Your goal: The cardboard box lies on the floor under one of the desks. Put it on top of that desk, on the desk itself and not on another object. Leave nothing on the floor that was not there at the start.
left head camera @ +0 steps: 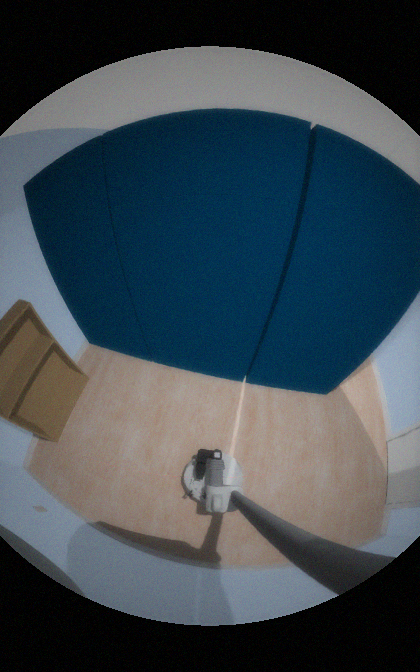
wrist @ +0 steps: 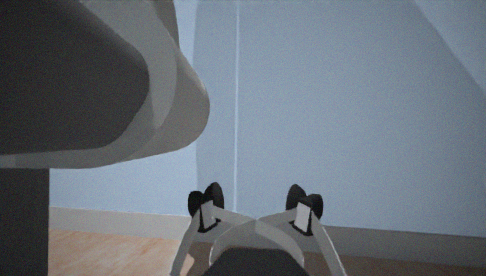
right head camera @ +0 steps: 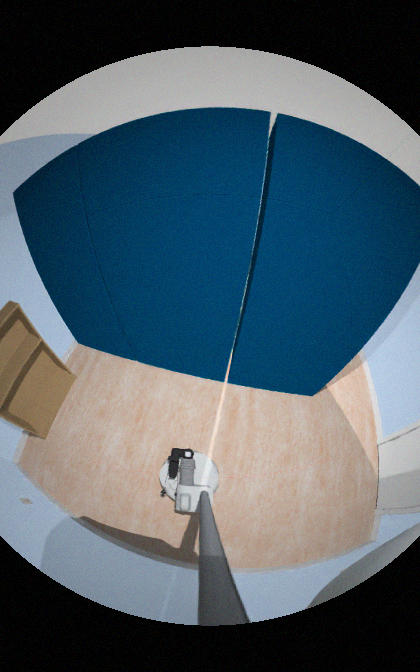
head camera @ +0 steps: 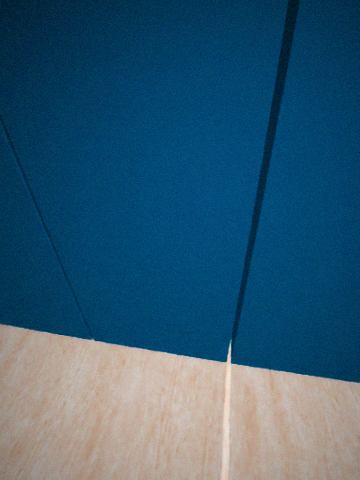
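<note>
The cardboard box and the desks do not show in any of the views. My gripper is open and empty in the wrist view, its two dark fingertips standing apart in front of a pale blue wall. In the left head view and the right head view the arm and wrist are folded in over the robot's round base, and the fingers are too small there to tell apart.
Tall blue panels stand ahead, with a narrow gap right of the middle. A brown shelf unit stands at the left. A whitish door is at the right. A pale blue wall is behind.
</note>
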